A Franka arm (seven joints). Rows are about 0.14 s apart.
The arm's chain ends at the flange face. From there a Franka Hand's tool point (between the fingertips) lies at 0.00 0.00 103.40 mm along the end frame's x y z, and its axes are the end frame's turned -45 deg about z.
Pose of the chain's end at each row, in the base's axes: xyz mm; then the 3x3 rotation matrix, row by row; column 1 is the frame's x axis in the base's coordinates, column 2 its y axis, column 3 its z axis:
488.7 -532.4 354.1; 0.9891 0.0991 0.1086; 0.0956 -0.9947 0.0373; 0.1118 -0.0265 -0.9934
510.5 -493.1 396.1; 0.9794 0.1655 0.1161; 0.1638 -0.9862 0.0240; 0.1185 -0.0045 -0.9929
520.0 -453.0 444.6; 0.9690 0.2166 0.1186; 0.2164 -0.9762 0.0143; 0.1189 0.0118 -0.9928
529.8 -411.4 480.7; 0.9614 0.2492 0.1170; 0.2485 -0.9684 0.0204; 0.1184 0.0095 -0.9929
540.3 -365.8 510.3; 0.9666 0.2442 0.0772; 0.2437 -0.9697 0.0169; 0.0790 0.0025 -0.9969
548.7 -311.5 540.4; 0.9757 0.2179 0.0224; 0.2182 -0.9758 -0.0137; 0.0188 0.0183 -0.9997
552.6 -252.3 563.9; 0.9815 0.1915 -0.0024; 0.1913 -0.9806 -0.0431; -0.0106 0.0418 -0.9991
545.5 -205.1 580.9; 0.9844 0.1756 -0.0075; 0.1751 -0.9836 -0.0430; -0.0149 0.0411 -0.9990
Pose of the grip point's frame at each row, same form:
499.9 -528.5 251.4; 0.6293 0.7695 0.1086; 0.7710 -0.6358 0.0373; 0.0978 0.0603 -0.9934
522.5 -490.6 293.4; 0.5755 0.8096 0.1161; 0.8132 -0.5815 0.0240; 0.0870 0.0806 -0.9929
532.3 -451.5 341.9; 0.5320 0.8383 0.1186; 0.8433 -0.5373 0.0143; 0.0757 0.0924 -0.9928
541.9 -409.3 378.0; 0.5036 0.8560 0.1170; 0.8605 -0.5090 0.0204; 0.0770 0.0904 -0.9929
548.3 -364.1 407.2; 0.5108 0.8562 0.0772; 0.8580 -0.5134 0.0169; 0.0541 0.0576 -0.9969
551.0 -312.9 437.0; 0.5358 0.8440 0.0224; 0.8443 -0.5357 -0.0137; 0.0004 0.0262 -0.9997
552.4 -256.8 460.6; 0.5586 0.8294 -0.0024; 0.8287 -0.5581 -0.0431; -0.0371 0.0221 -0.9991
544.7 -209.5 477.6; 0.5719 0.8202 -0.0075; 0.8193 -0.5717 -0.0430; -0.0396 0.0185 -0.9990

